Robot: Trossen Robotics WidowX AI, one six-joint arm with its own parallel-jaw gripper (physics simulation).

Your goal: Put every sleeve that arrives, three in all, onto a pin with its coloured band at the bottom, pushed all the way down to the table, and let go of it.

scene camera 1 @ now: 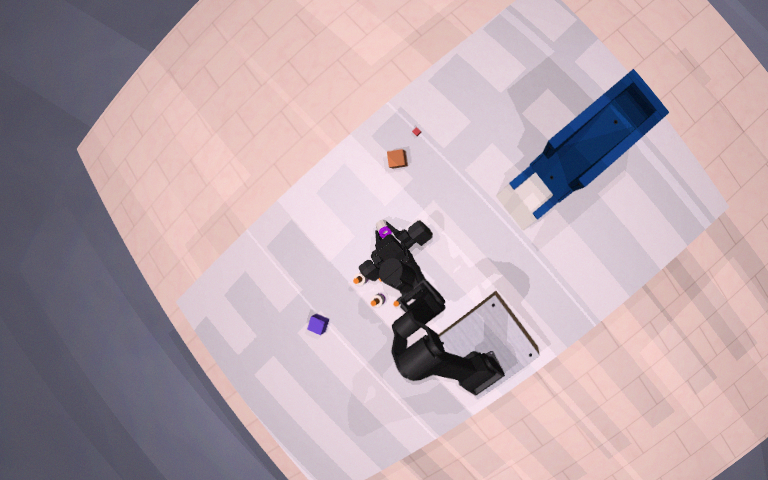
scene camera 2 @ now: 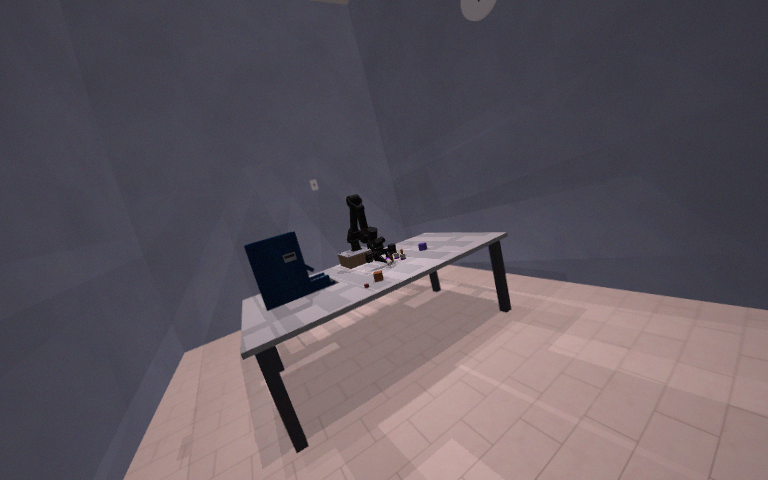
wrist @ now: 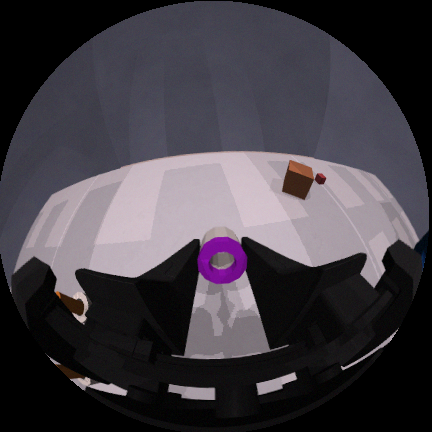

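My gripper (scene camera 1: pixel 386 231) (wrist: pixel 220 243) is shut on a pale sleeve (scene camera 1: pixel 381 225) (wrist: pixel 220 233). The sleeve's purple band faces back toward the wrist camera and its pale end points away, out over the table. The gripper reaches outward at a low slant, beyond the pins. A pin with an orange top (scene camera 1: pixel 358 279) (wrist: pixel 69 302) carries a pale sleeve, and a second pin (scene camera 1: pixel 374 302) carries another. Two more orange pin tops (scene camera 1: pixel 396 303) (scene camera 1: pixel 380 279) show beside and partly under the arm; their lower parts are hidden.
An orange-brown block (scene camera 1: pixel 396 158) (scene camera 2: pixel 378 276) (wrist: pixel 298 180) and a small red cube (scene camera 1: pixel 416 131) (wrist: pixel 320 178) lie beyond the gripper. A purple cube (scene camera 1: pixel 317 324) (scene camera 2: pixel 422 246) lies beyond the pins. A large blue holder (scene camera 1: pixel 591 141) (scene camera 2: pixel 277 271) stands on the table, and a wooden-sided box (scene camera 2: pixel 352 260) is by the arm's base.
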